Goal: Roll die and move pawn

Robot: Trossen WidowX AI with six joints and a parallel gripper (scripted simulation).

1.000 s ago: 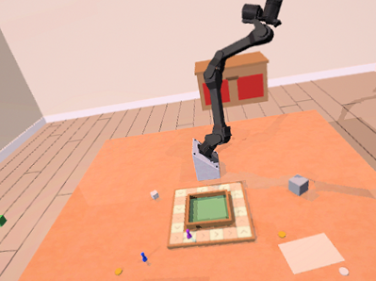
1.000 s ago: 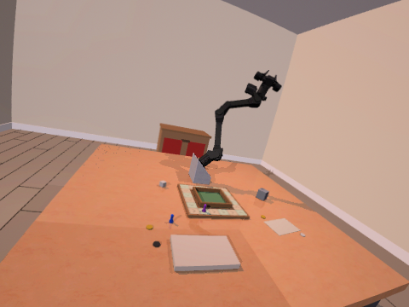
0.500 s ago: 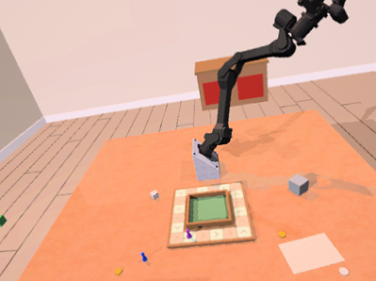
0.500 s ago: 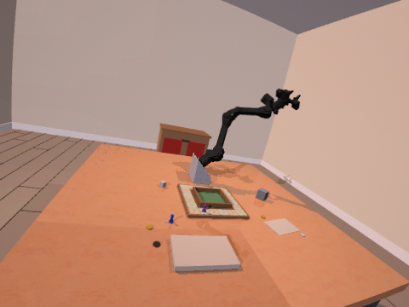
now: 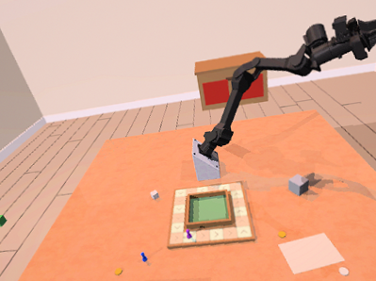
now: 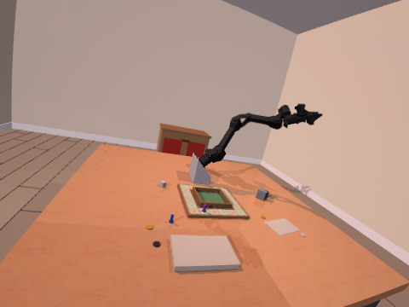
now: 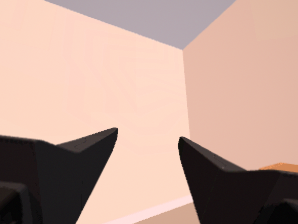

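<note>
Now: gripper tip 130 mm past the white die, 800 mm to the left of it and 540 mm above it. From my gripper tip the other things lie so: green dice tray: 20 mm ahead, 590 mm to the right, 540 mm below; then flat card: 250 mm ahead, 320 mm to the right, 550 mm below; then grey cube: 10 mm behind, 240 mm to the right, 530 mm below.
</note>
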